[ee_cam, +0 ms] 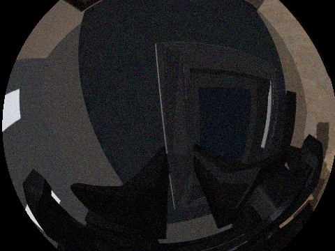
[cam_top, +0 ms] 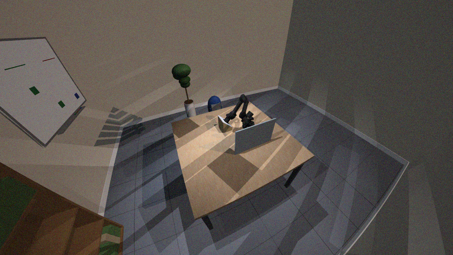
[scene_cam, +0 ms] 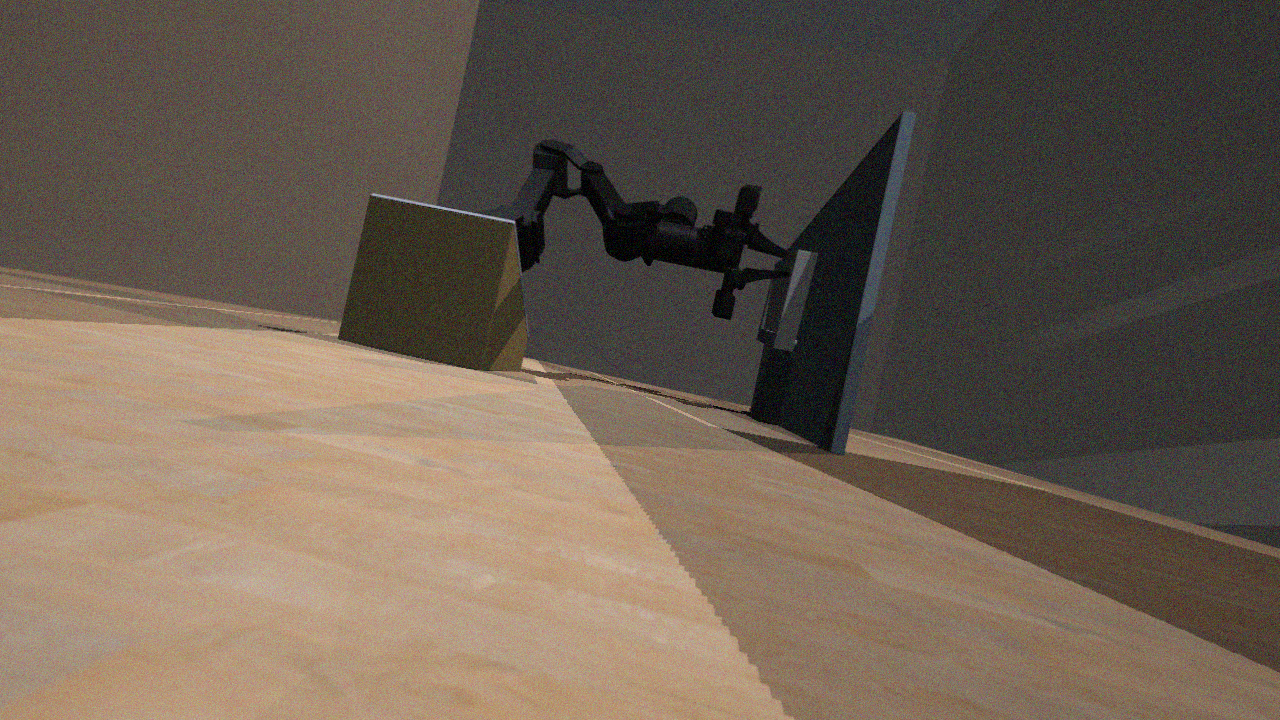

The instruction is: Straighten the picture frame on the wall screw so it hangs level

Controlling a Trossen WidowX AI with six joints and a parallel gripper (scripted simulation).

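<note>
Now: the picture frame 1 cm to the left of my gripper tip and 5 cm below it. The rest, counted from my gripper tip: wall panel: 2 cm ahead, 1 cm to the right, 7 cm below.
</note>
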